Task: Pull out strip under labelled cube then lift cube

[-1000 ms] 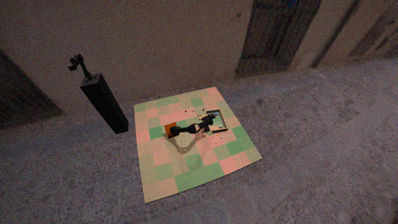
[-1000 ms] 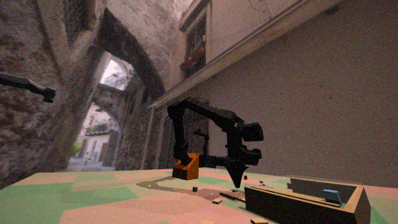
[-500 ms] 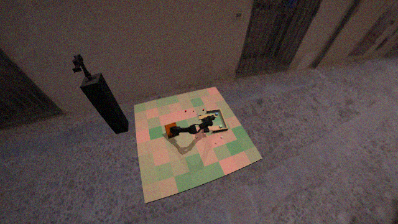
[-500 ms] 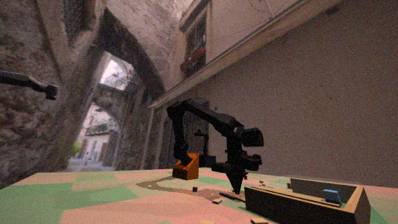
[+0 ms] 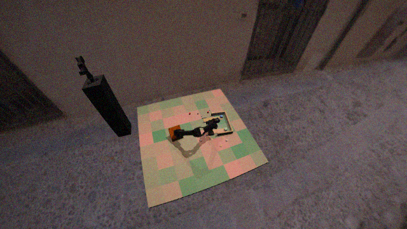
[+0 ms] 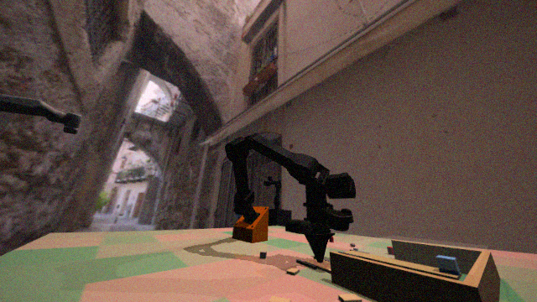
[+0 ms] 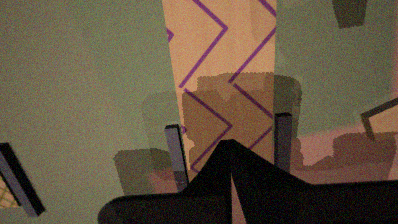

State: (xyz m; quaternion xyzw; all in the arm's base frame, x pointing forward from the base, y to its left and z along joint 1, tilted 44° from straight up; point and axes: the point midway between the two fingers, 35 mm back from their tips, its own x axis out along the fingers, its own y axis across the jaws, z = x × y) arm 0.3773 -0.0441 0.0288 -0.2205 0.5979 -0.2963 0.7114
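Now: gripper tip 90 mm short of the strip and 20 mm to the left of it.
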